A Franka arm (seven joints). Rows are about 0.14 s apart.
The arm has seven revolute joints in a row. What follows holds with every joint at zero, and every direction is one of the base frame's.
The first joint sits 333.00 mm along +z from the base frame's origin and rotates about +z.
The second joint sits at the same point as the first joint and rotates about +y.
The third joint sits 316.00 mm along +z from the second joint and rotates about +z.
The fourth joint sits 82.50 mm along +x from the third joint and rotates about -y.
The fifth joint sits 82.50 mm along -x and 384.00 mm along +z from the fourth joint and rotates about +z.
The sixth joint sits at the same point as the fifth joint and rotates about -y.
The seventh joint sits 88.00 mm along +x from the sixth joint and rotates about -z.
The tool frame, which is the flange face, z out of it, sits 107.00 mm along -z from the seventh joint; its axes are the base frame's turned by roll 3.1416, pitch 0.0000 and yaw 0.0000 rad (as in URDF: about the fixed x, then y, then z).
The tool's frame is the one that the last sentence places.
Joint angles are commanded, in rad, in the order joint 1, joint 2, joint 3, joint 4, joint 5, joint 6, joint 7. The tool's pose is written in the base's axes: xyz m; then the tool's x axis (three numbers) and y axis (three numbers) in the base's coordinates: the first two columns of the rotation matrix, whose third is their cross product. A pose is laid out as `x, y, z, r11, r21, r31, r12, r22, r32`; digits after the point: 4 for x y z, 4 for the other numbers.
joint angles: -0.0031, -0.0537, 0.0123, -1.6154, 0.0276, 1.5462, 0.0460
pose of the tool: 0.5349, 0.0081, 0.6306, 0.9992, -0.0361, -0.0167, -0.0366, -0.9990, -0.0262
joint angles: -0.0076, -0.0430, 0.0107, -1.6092, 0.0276, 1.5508, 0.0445
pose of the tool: 0.5388, 0.0048, 0.6282, 0.9990, -0.0408, -0.0166, -0.0413, -0.9988, -0.0264
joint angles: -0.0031, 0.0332, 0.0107, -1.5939, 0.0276, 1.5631, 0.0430
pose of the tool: 0.5619, 0.0071, 0.5945, 0.9973, -0.0352, -0.0651, -0.0369, -0.9990, -0.0251
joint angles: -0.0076, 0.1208, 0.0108, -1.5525, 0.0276, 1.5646, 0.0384
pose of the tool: 0.5863, 0.0045, 0.5637, 0.9934, -0.0350, -0.1095, -0.0379, -0.9990, -0.0246
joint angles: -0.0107, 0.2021, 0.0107, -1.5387, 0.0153, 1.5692, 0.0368
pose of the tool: 0.6051, 0.0011, 0.5219, 0.9845, -0.0366, -0.1713, -0.0391, -0.9992, -0.0109
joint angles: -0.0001, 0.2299, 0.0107, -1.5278, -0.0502, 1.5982, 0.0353
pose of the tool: 0.6149, 0.0007, 0.5121, 0.9873, -0.0233, -0.1571, -0.0152, -0.9985, 0.0524
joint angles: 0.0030, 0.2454, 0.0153, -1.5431, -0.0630, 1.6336, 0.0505
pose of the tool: 0.6201, 0.0041, 0.4980, 0.9881, -0.0282, -0.1512, -0.0185, -0.9977, 0.0655
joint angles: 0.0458, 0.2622, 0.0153, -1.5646, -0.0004, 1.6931, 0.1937
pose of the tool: 0.6258, 0.0373, 0.4816, 0.9824, -0.1327, -0.1315, -0.1309, -0.9911, 0.0221
